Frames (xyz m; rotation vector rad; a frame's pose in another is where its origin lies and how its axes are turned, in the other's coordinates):
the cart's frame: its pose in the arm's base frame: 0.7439 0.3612 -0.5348 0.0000 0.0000 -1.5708
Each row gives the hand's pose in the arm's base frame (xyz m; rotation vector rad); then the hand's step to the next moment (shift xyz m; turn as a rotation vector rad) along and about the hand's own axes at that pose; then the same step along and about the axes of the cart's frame.
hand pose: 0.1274 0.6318 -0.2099 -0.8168 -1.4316 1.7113
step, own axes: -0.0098 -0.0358 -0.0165 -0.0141 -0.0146 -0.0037
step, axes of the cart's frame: -0.0034 0.0241 0.0325 0.0088 0.0125 0.0139
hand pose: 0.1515 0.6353 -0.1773 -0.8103 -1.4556 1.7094
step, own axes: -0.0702 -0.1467 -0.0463 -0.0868 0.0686 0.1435
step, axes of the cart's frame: 0.0228 0.0954 0.1377 0.1545 -0.0834 -0.0449
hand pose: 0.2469 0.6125 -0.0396 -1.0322 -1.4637 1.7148
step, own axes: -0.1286 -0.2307 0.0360 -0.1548 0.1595 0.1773
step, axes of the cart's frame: 0.0901 0.0266 0.2495 0.2443 -0.0792 -0.1219
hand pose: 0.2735 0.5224 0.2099 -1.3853 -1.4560 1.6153
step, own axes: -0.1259 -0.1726 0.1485 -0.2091 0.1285 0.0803
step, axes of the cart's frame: 0.1226 -0.1365 0.1844 0.2494 0.0203 -0.0636
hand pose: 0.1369 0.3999 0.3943 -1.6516 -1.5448 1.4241
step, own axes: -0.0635 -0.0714 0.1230 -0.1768 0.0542 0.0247
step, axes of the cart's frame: 0.0770 -0.1291 0.0409 0.1837 0.0317 0.0085
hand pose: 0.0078 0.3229 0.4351 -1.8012 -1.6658 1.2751
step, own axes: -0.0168 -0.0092 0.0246 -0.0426 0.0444 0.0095
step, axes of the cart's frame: 0.0208 -0.0233 0.0004 0.0525 0.0232 -0.0241
